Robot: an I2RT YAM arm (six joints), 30 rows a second.
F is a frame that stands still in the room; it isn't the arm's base.
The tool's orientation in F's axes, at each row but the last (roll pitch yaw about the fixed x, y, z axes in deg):
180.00, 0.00, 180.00
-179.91, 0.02, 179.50
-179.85, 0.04, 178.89
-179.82, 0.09, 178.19
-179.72, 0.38, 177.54
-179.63, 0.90, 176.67
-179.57, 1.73, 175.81
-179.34, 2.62, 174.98
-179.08, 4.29, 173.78
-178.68, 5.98, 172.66
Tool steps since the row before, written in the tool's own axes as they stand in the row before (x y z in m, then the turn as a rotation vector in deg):
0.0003, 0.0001, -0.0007, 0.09, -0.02, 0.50
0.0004, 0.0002, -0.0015, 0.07, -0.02, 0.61
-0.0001, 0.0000, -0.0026, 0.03, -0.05, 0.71
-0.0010, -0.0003, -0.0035, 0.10, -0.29, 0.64
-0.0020, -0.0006, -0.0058, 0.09, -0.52, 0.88
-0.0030, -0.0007, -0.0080, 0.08, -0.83, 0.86
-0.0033, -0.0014, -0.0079, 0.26, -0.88, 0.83
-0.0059, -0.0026, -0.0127, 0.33, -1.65, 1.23
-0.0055, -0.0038, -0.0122, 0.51, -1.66, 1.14
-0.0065, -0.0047, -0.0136, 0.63, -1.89, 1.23
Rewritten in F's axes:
-0.0003, 0.0001, 0.0007, -0.09, -0.02, -0.50
-0.0004, 0.0002, 0.0015, -0.07, -0.02, -0.61
0.0001, 0.0000, 0.0026, -0.03, -0.05, -0.71
0.0010, -0.0003, 0.0035, -0.11, -0.29, -0.64
0.0019, -0.0007, 0.0058, -0.11, -0.52, -0.88
0.0028, -0.0008, 0.0081, -0.11, -0.83, -0.86
0.0030, -0.0016, 0.0080, -0.30, -0.87, -0.83
0.0051, -0.0029, 0.0130, -0.42, -1.63, -1.22
0.0042, -0.0041, 0.0126, -0.60, -1.62, -1.15
0.0044, -0.0050, 0.0143, -0.74, -1.84, -1.25

